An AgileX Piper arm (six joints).
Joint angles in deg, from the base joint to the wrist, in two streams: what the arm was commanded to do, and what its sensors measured. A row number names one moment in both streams.
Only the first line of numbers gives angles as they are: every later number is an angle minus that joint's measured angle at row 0.
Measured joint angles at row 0:
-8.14, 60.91, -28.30, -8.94, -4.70, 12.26
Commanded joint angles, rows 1 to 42:
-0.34, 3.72, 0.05, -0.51, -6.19, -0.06
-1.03, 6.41, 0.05, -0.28, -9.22, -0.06
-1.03, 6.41, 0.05, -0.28, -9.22, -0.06
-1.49, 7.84, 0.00, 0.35, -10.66, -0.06
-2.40, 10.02, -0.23, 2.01, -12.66, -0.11
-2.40, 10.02, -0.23, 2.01, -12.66, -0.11
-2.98, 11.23, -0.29, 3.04, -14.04, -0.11
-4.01, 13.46, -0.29, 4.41, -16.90, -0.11
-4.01, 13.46, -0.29, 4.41, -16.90, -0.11
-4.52, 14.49, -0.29, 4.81, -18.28, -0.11
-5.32, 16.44, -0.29, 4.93, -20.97, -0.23
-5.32, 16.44, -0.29, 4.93, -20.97, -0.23
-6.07, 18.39, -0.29, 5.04, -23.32, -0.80
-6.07, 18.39, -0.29, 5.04, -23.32, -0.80
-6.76, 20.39, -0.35, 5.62, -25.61, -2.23
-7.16, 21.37, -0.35, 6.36, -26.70, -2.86
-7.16, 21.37, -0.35, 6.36, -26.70, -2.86
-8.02, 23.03, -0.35, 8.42, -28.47, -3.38
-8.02, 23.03, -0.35, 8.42, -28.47, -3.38
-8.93, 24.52, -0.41, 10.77, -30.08, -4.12
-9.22, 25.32, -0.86, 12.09, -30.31, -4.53
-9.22, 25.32, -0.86, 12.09, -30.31, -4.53
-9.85, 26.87, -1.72, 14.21, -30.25, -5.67
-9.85, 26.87, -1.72, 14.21, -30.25, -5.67
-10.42, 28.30, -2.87, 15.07, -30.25, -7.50
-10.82, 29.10, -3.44, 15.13, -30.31, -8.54
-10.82, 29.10, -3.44, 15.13, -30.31, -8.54
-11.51, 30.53, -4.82, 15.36, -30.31, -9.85
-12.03, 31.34, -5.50, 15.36, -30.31, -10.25
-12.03, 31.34, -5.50, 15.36, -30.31, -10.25
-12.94, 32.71, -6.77, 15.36, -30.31, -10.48
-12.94, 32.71, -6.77, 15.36, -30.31, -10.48
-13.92, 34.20, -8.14, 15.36, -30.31, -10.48
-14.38, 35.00, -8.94, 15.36, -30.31, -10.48
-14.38, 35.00, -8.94, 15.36, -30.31, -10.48
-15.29, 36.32, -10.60, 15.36, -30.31, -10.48
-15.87, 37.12, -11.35, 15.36, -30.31, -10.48
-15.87, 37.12, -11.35, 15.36, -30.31, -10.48
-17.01, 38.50, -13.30, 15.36, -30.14, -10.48
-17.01, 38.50, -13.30, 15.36, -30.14, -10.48
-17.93, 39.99, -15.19, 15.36, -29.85, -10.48
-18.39, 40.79, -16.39, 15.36, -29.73, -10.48
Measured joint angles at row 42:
-17.59, 39.93, -14.61, 15.30, -29.56, -9.97
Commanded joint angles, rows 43 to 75:
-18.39, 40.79, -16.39, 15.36, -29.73, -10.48
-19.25, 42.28, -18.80, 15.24, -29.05, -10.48
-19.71, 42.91, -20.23, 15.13, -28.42, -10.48
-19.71, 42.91, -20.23, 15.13, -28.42, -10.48
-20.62, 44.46, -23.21, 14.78, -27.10, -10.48
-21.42, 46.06, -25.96, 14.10, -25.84, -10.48
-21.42, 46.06, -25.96, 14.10, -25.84, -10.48
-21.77, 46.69, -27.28, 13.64, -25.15, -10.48
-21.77, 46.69, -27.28, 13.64, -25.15, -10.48
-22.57, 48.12, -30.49, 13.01, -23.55, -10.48
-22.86, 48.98, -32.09, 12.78, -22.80, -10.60
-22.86, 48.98, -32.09, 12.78, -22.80, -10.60
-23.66, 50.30, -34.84, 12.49, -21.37, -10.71
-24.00, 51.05, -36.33, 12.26, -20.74, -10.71
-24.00, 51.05, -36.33, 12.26, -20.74, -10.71
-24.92, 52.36, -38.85, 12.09, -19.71, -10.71
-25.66, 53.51, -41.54, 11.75, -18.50, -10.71
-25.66, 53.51, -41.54, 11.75, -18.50, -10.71
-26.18, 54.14, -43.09, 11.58, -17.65, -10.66
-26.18, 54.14, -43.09, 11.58, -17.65, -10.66
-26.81, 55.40, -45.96, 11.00, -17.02, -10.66
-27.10, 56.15, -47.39, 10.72, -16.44, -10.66
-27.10, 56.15, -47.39, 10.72, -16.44, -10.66
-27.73, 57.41, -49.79, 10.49, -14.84, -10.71
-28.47, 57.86, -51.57, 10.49, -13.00, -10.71
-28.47, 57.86, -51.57, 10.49, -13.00, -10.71
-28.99, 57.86, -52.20, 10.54, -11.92, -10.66
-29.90, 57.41, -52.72, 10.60, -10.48, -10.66
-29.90, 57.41, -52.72, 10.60, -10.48, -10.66
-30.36, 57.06, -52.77, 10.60, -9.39, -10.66
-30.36, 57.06, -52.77, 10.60, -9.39, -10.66
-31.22, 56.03, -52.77, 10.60, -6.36, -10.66
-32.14, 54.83, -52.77, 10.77, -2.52, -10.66
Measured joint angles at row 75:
-32.08, 56.89, -51.23, 11.00, -4.30, -11.29
